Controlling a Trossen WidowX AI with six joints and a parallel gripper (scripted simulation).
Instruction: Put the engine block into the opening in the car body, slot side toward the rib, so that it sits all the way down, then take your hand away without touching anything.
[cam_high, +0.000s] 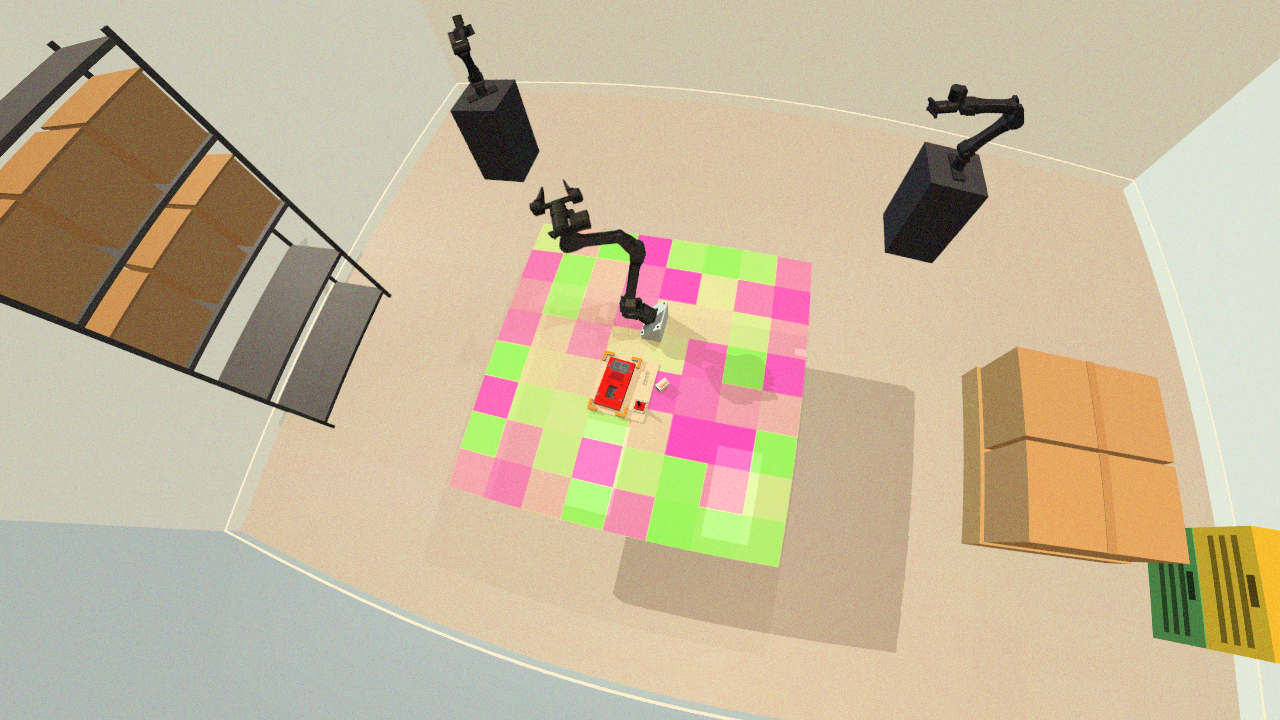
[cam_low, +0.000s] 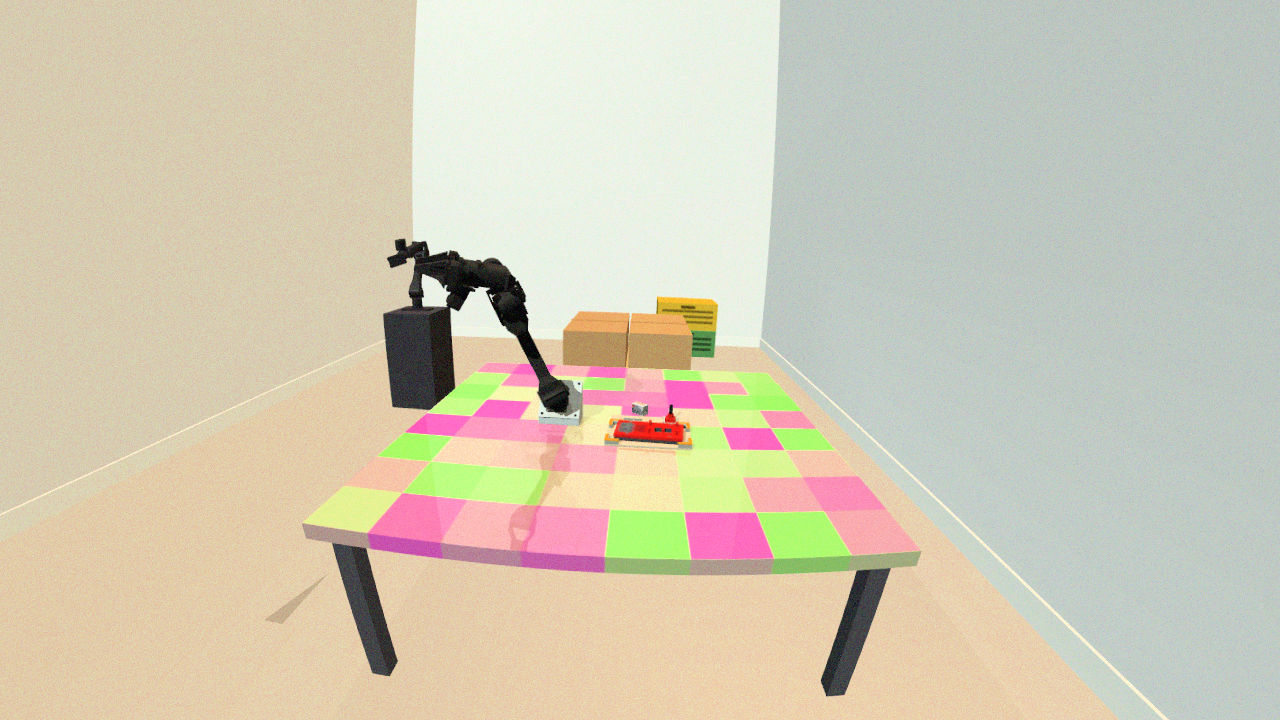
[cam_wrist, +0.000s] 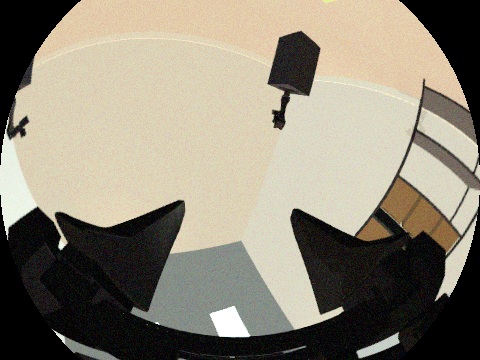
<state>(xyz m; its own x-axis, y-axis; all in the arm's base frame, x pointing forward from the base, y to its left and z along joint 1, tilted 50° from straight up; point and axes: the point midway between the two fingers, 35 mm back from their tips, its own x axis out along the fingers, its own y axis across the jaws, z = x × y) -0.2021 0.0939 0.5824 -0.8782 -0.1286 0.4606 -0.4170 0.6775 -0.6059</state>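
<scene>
Right now my gripper tip is 500 mm short of the engine block, 500 mm to the right of it and 500 mm above it.
</scene>
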